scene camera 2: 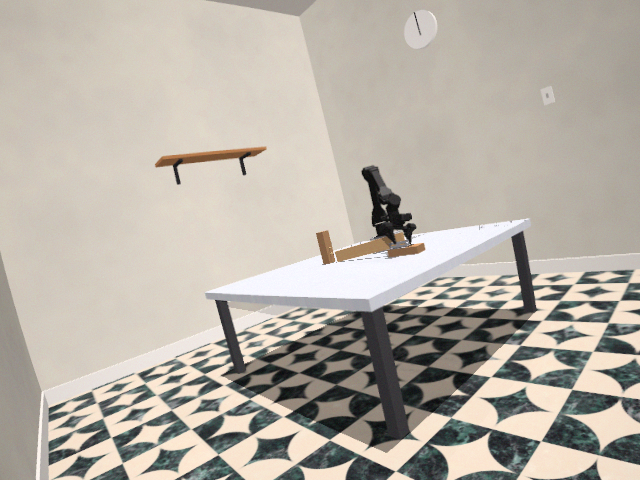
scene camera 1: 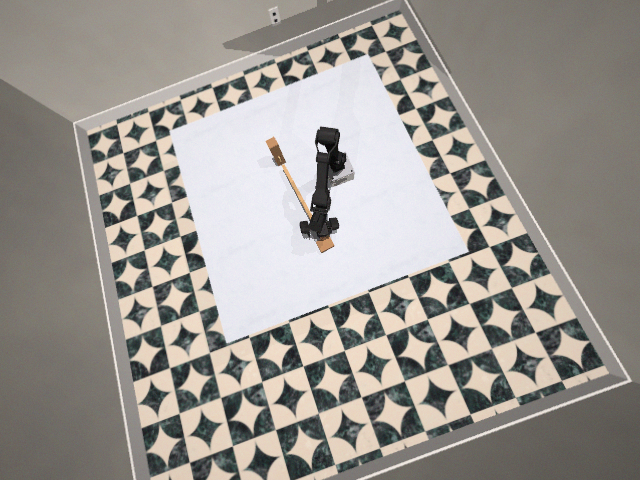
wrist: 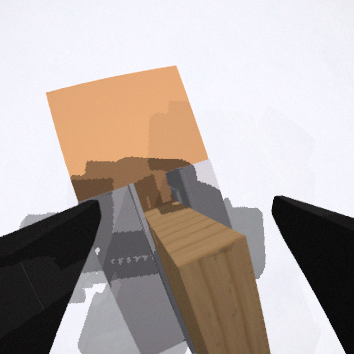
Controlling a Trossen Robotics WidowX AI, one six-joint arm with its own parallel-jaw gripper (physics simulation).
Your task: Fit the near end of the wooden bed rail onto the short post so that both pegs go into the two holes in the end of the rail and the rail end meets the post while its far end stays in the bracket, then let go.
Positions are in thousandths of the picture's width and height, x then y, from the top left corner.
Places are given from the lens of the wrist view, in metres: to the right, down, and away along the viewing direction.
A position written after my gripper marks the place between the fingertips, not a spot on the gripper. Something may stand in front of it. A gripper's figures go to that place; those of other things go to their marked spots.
my gripper (wrist: 530, 583): 0.01, 0.01, 0.10
wooden bed rail (wrist: 589, 753): 0.01, 0.02, 0.04
grey bracket wall (wrist: 352, 696): -0.03, 0.04, 0.10
The marked spots on the grey bracket wall and the wooden bed rail are 0.07 m apart.
